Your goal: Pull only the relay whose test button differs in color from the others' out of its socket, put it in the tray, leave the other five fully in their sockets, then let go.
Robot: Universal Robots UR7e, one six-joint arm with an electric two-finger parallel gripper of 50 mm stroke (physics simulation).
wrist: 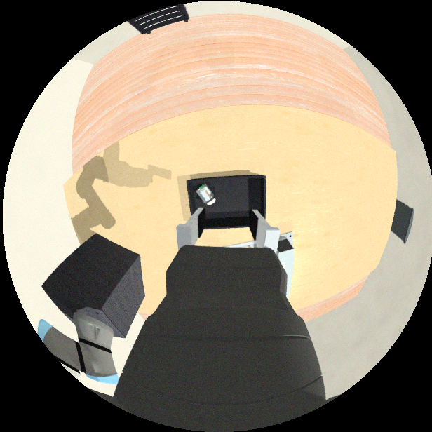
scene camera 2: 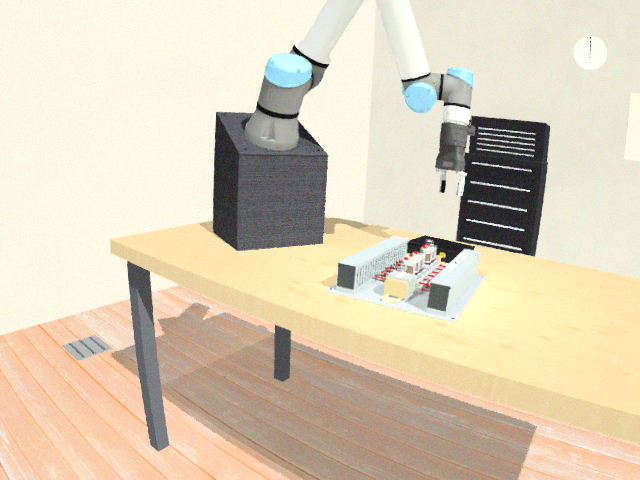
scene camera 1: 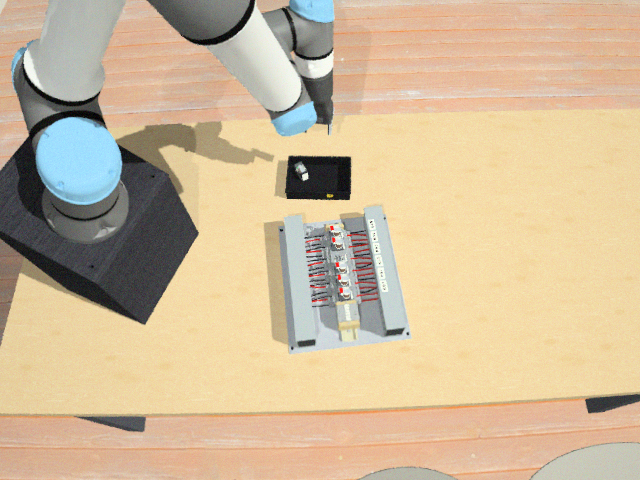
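Seen in the pictures: gripper, fingertip midpoint: (scene camera 2: 450, 194) (scene camera 1: 317, 130); arm's base at its link origin: (scene camera 2: 270, 137) (scene camera 1: 86, 205).
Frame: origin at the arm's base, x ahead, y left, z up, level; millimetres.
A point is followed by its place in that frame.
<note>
The relay with the green test button (scene camera 1: 301, 171) {x 355, y 295, z -264 mm} (wrist: 205, 194) lies on its side inside the black tray (scene camera 1: 344, 196) {x 470, y 237, z -277 mm} (wrist: 262, 185), near the tray's left wall. My gripper (scene camera 1: 317, 130) {x 399, y 311, z -122 mm} (scene camera 2: 451, 187) {x 399, y 311, z -122 mm} (wrist: 227, 217) is open and empty, raised well above the table behind the tray. The five relays with red buttons, such as the relay nearest the terminal block (scene camera 1: 345, 293) {x 494, y -41, z -226 mm}, stand in the row of sockets on the panel. One socket (scene camera 1: 339, 257) {x 472, y 63, z -269 mm} in that row, third from the tray end, is empty. In the wrist view the relay's green button shows small at its upper end.
The panel (scene camera 1: 325, 341) {x 459, y -132, z -291 mm} (scene camera 2: 361, 297) {x 460, y -143, z -291 mm} lies in front of the tray, with grey wire ducts (scene camera 1: 299, 279) {x 391, y -16, z -231 mm} (scene camera 1: 385, 273) {x 578, y 16, z -231 mm} along both sides of the relay row. The robot's dark pedestal (scene camera 1: 144, 248) {x 79, y -25, z -118 mm} (scene camera 2: 279, 201) {x 78, y -26, z -168 mm} (wrist: 100, 275) stands to the left. A black tool cabinet (scene camera 2: 504, 191) stands behind the table.
</note>
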